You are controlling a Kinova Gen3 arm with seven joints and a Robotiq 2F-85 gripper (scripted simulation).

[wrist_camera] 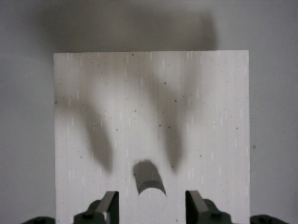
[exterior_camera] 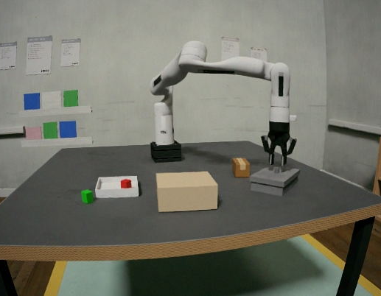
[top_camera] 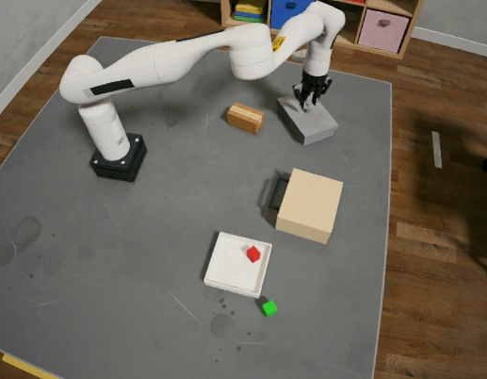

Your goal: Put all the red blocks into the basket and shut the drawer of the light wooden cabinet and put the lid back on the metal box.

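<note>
The lid lies 50 mm below my hand. Round my hand: blue block 200 mm behind, 100 mm to the right, 80 mm below; cardboard box 180 mm behind, 100 mm to the right, 60 mm below; metal box 70 mm below.
</note>
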